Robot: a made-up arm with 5 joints.
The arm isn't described. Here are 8 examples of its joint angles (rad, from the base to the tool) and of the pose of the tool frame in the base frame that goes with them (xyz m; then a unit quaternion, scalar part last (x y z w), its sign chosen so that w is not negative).
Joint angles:
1: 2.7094 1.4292 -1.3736 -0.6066 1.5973
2: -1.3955 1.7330 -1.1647 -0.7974 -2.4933
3: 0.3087 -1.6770 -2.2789 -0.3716 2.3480
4: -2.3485 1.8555 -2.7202 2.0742 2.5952
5: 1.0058 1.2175 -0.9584 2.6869 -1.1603
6: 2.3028 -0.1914 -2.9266 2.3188 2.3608
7: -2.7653 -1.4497 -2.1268 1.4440 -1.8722
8: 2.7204 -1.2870 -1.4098 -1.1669 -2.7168
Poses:
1: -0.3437 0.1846 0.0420 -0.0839 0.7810 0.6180 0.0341
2: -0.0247 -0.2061 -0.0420 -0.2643 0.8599 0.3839 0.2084
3: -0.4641 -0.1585 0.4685 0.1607 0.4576 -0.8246 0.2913
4: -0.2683 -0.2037 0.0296 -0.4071 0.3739 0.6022 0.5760
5: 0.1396 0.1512 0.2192 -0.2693 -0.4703 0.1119 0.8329
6: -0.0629 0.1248 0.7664 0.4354 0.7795 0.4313 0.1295
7: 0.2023 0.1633 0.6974 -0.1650 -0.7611 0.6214 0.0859
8: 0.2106 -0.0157 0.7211 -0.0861 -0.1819 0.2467 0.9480
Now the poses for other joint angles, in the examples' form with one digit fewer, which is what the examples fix.
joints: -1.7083 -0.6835 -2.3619 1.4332 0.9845
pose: -0.009 0.007 0.820 0.273 -0.249 -0.306 0.878
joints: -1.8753 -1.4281 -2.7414 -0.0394 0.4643
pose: 0.133 0.476 0.523 -0.868 -0.177 -0.160 0.435
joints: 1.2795 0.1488 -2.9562 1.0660 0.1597
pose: 0.075 0.231 0.807 -0.105 0.121 0.855 0.493
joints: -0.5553 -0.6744 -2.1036 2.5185 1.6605
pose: 0.049 -0.027 0.695 0.822 0.091 -0.178 0.533
